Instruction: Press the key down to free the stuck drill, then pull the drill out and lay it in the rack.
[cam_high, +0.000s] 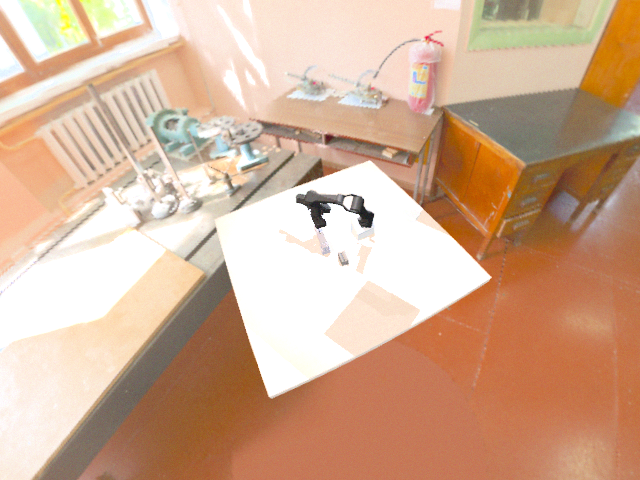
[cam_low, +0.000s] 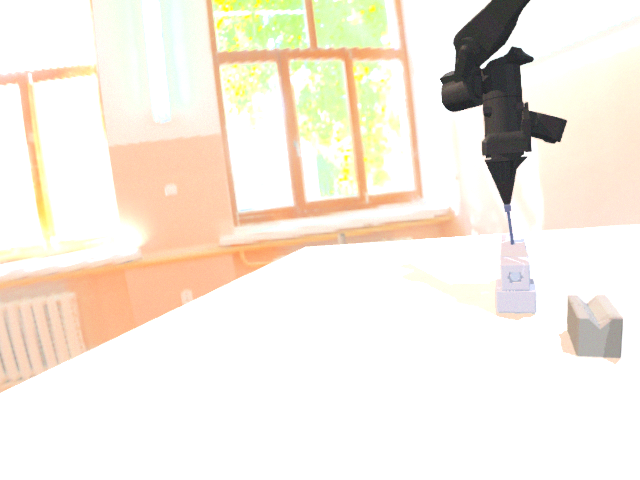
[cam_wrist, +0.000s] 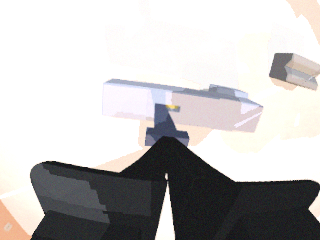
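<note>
Now: the drill 80 mm below my gripper tip and 50 mm to the left of it. Also, from my gripper tip: holder block (90 mm below, 30 mm to the left); then grey v-notched rack (210 mm to the left, 120 mm below, 40 mm behind).
</note>
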